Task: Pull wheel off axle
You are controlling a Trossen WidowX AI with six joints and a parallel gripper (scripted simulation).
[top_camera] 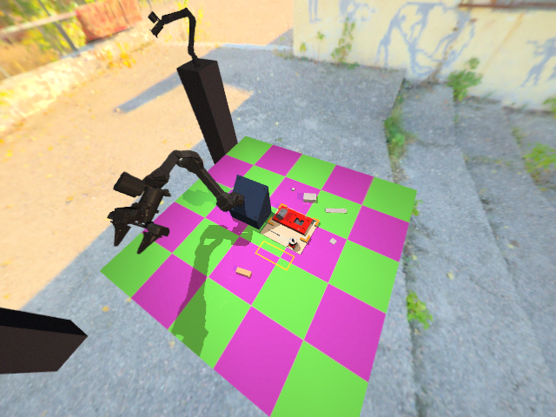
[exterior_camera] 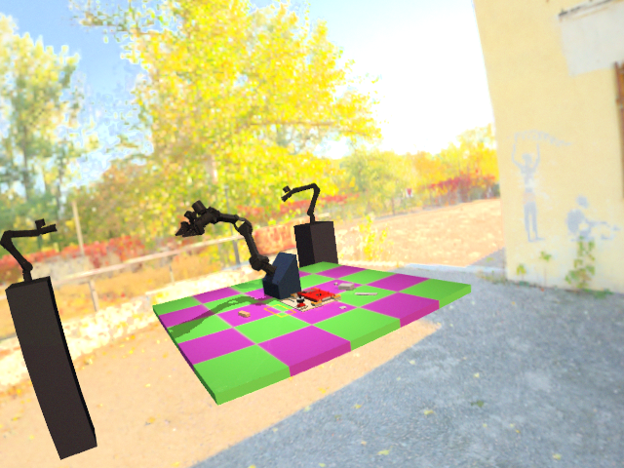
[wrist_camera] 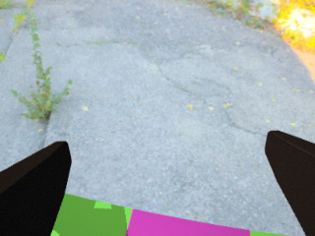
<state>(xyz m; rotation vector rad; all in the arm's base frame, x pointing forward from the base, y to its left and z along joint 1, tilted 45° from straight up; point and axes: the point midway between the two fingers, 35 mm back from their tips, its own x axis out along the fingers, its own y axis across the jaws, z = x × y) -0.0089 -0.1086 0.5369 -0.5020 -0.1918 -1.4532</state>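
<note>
Right now the wheel is 43 cm to the left of my gripper tip, 39 cm below it and 37 cm ahead of it.
</note>
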